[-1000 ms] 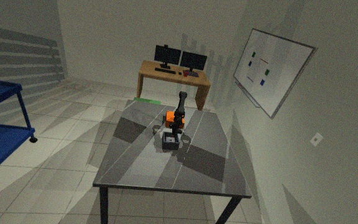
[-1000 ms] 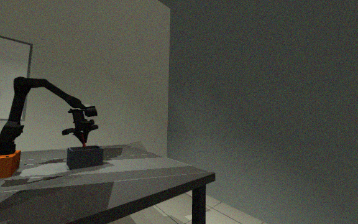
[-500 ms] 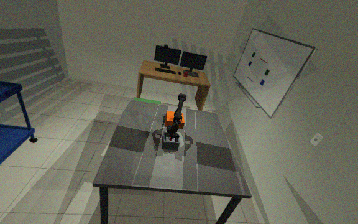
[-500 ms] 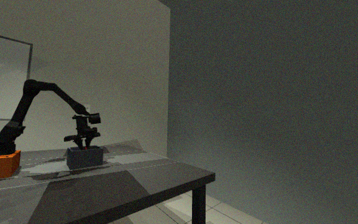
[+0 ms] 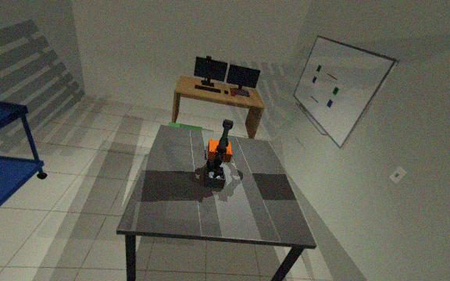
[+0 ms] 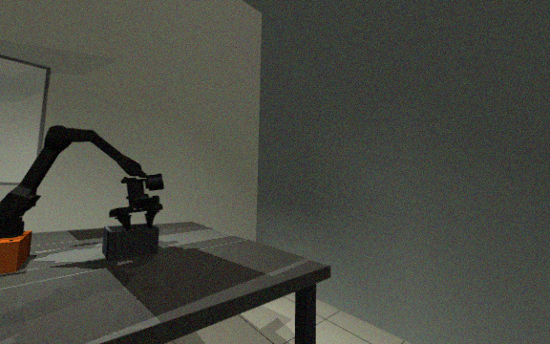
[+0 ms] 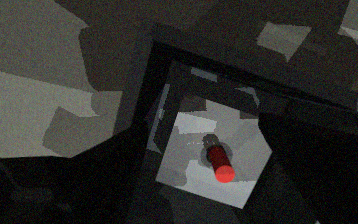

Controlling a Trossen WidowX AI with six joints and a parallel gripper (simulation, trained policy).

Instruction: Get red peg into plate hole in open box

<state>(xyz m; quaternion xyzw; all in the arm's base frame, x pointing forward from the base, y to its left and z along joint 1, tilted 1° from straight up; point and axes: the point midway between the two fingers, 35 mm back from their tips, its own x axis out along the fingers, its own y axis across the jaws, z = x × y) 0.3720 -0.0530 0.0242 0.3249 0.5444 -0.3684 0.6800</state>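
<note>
My gripper tip is now 3 cm to the right of the red peg, 3 cm past it and 3 cm above it. From my gripper tip the other things lie so: dark box: 6 cm below, 3 cm to the left, 3 cm behind; plate: 4 cm below, 3 cm to the left, 3 cm behind.
</note>
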